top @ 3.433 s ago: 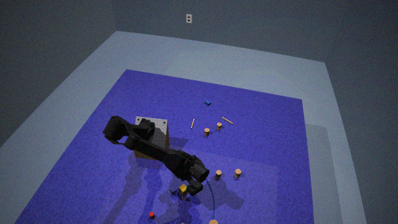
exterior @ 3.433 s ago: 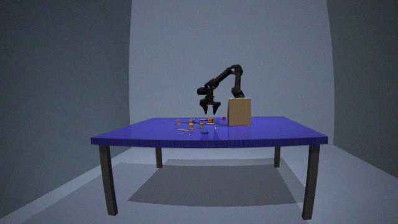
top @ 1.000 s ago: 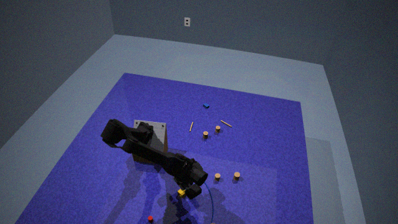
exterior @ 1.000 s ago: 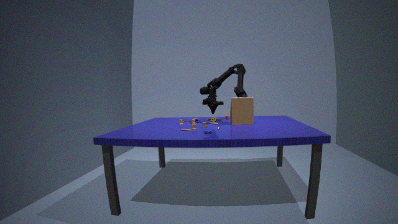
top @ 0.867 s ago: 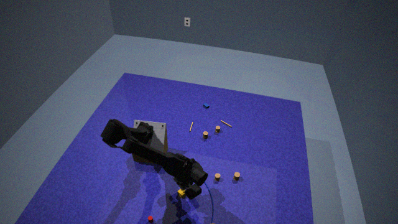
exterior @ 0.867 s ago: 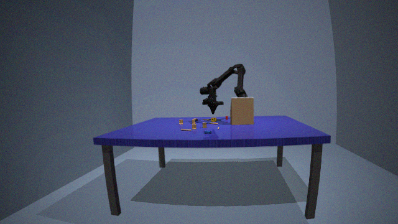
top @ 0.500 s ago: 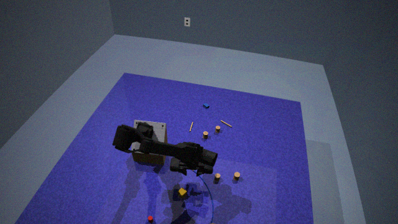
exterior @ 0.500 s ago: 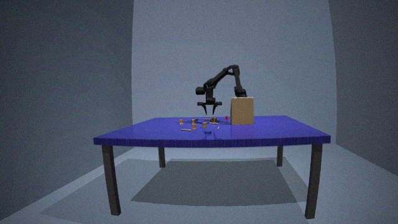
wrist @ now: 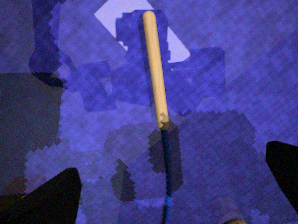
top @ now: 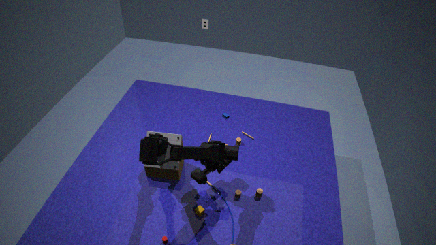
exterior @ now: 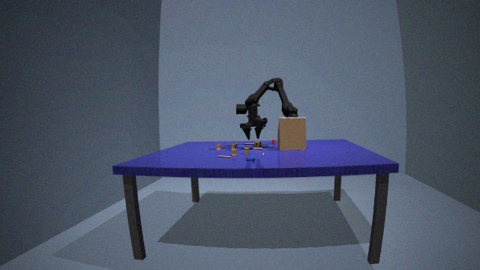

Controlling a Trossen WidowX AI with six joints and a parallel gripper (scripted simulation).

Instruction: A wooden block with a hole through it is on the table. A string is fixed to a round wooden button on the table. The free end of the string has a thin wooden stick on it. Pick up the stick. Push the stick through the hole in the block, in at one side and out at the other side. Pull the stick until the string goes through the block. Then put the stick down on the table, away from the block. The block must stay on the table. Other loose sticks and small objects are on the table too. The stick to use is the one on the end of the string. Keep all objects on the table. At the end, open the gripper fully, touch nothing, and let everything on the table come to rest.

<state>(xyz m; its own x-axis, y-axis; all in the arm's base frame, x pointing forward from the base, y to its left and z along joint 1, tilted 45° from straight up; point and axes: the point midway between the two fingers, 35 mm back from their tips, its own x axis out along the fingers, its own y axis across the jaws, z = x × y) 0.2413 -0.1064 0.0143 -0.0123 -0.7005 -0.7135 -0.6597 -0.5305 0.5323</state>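
The thin wooden stick is 60 mm below my gripper tip, 10 mm to the left of it and 10 mm behind it. The rest, counted from my gripper tip: red object 290 mm to the right, 150 mm behind, 50 mm below; then yellow wooden block 140 mm to the right, 50 mm below, 30 mm behind; then round wooden button 290 mm to the right, 120 mm ahead, 50 mm below.
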